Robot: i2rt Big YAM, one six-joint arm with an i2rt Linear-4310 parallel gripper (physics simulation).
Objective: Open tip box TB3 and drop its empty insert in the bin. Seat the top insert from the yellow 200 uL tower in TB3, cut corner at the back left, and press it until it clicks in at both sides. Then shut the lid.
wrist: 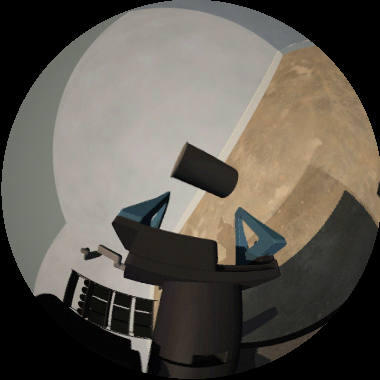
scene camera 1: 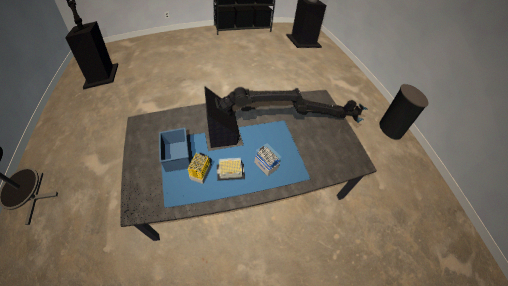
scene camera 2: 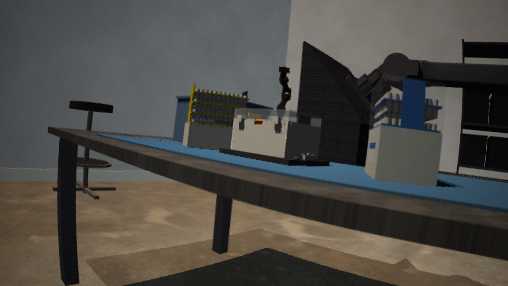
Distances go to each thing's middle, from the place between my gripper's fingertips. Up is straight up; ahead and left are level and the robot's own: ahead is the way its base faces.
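Distances from my hand: blue-and-white tip tower (scene camera 2: 406,126), 23 cm ahead, 92 cm to the right, 2 cm above; blue bin (scene camera 1: 173,145), 4 cm ahead, 143 cm to the right, 2 cm above. Going by their middles, the tower is the nearest to my hand of the things named here.
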